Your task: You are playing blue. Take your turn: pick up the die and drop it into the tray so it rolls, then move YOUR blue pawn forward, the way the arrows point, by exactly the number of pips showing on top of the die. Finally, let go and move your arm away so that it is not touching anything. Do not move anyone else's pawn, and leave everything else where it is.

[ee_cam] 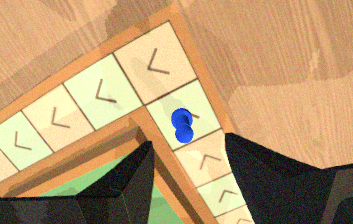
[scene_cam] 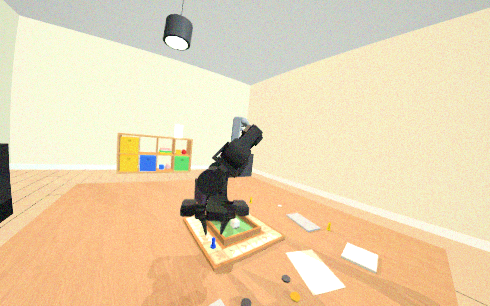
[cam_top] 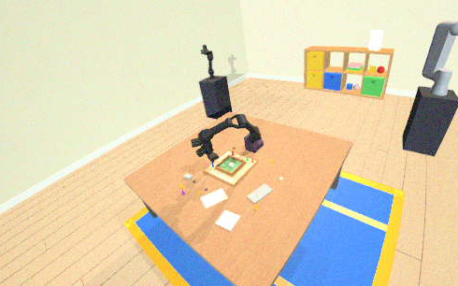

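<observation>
My gripper tip is now 3 cm above the blue pawn. Also, from my gripper tip: white die 13 cm to the left, 6 cm behind, 3 cm below; green tray 12 cm to the left, 7 cm behind, 5 cm below; red pawn 18 cm behind, 5 cm to the left, 3 cm below.
</observation>
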